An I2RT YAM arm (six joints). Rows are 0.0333 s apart.
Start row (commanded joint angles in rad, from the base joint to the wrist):
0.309 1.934 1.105 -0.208 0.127 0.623
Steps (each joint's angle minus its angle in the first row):
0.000 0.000 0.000 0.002 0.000 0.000
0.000 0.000 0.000 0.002 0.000 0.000
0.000 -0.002 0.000 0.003 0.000 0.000
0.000 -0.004 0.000 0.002 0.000 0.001
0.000 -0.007 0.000 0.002 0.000 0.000
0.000 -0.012 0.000 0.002 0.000 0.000
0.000 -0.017 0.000 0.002 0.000 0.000
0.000 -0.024 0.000 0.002 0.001 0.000
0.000 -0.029 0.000 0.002 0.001 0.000
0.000 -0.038 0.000 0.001 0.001 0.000
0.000 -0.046 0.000 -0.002 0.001 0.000
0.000 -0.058 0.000 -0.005 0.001 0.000
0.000 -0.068 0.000 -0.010 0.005 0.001
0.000 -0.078 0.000 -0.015 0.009 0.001
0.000 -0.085 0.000 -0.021 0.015 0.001
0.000 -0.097 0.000 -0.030 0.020 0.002
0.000 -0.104 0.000 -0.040 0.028 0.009
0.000 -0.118 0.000 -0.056 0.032 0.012
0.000 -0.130 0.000 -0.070 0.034 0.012
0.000 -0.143 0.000 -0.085 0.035 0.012
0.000 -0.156 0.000 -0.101 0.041 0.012
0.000 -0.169 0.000 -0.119 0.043 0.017
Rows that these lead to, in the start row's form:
0.309 1.934 1.105 -0.206 0.127 0.623
0.309 1.934 1.105 -0.206 0.127 0.623
0.309 1.932 1.105 -0.205 0.127 0.623
0.309 1.930 1.105 -0.206 0.127 0.624
0.309 1.927 1.105 -0.206 0.127 0.623
0.309 1.922 1.105 -0.206 0.127 0.623
0.309 1.917 1.105 -0.206 0.127 0.623
0.309 1.910 1.105 -0.206 0.128 0.623
0.309 1.905 1.105 -0.206 0.128 0.623
0.309 1.896 1.105 -0.207 0.128 0.623
0.309 1.888 1.105 -0.210 0.128 0.623
0.309 1.876 1.105 -0.213 0.128 0.623
0.309 1.866 1.105 -0.218 0.132 0.624
0.309 1.856 1.105 -0.223 0.136 0.624
0.309 1.849 1.105 -0.229 0.142 0.624
0.309 1.837 1.105 -0.238 0.147 0.625
0.309 1.830 1.105 -0.248 0.155 0.632
0.309 1.816 1.105 -0.264 0.159 0.635
0.309 1.804 1.105 -0.278 0.161 0.635
0.309 1.791 1.105 -0.293 0.162 0.635
0.309 1.778 1.105 -0.309 0.168 0.635
0.309 1.765 1.105 -0.327 0.170 0.640

